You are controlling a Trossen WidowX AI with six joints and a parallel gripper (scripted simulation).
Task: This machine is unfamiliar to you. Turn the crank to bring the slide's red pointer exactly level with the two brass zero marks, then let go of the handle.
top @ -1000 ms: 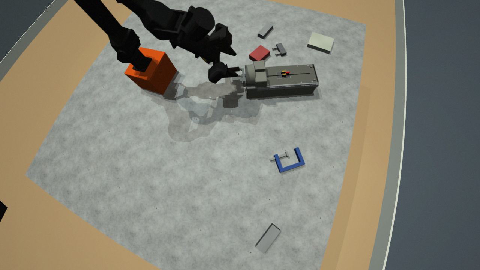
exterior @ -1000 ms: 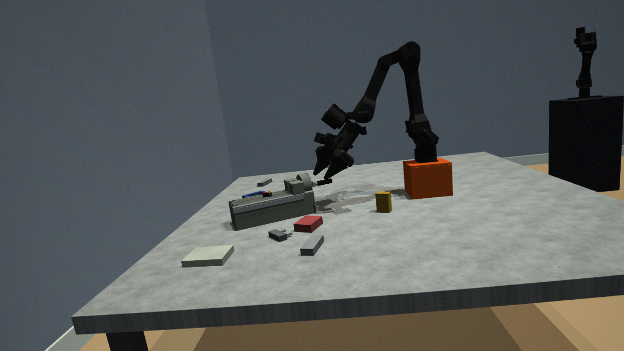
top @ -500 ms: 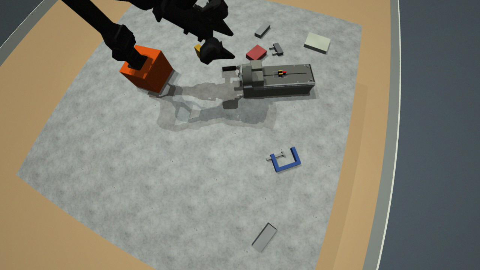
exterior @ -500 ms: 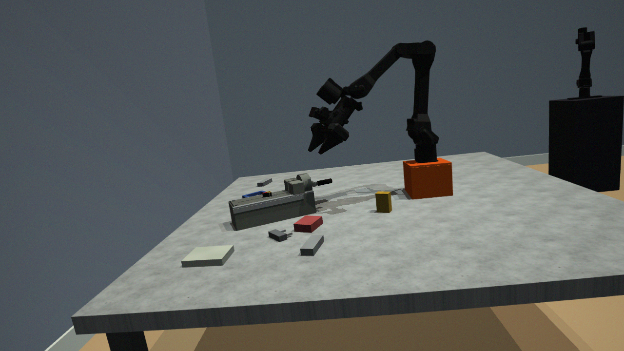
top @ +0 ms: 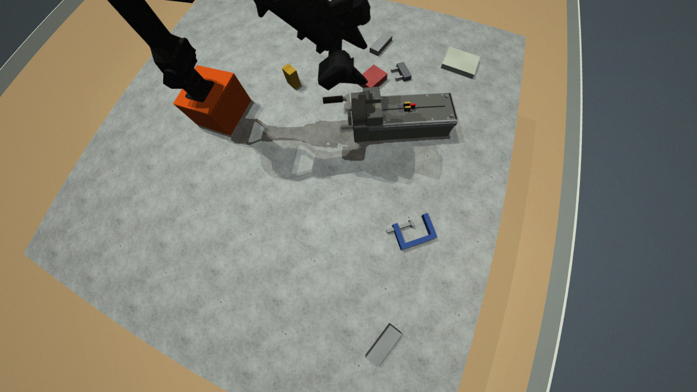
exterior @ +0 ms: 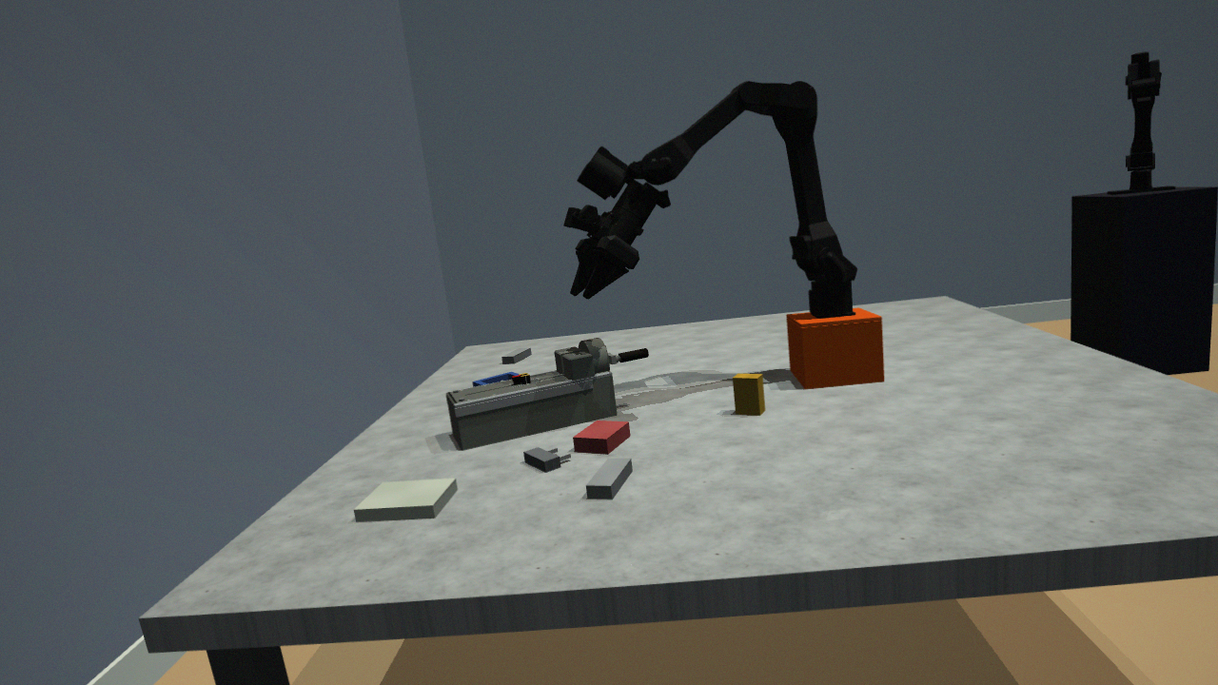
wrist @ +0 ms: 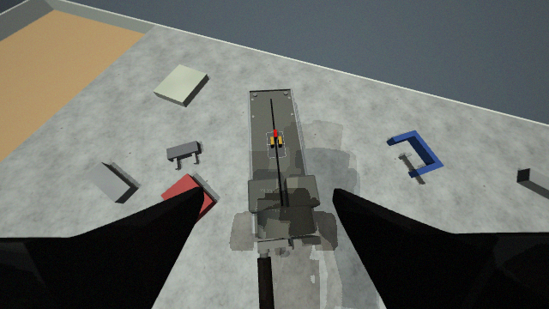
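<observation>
My gripper tip is now 11 cm above the black crank handle, 8 cm past it and 2 cm to the left of it. The rest, counted from my gripper tip: red pointer: 12 cm below, 11 cm ahead, 3 cm to the left; then grey bracket: 20 cm to the left, 20 cm below, 5 cm ahead; then red block: 19 cm below, 15 cm to the left, 3 cm behind.
</observation>
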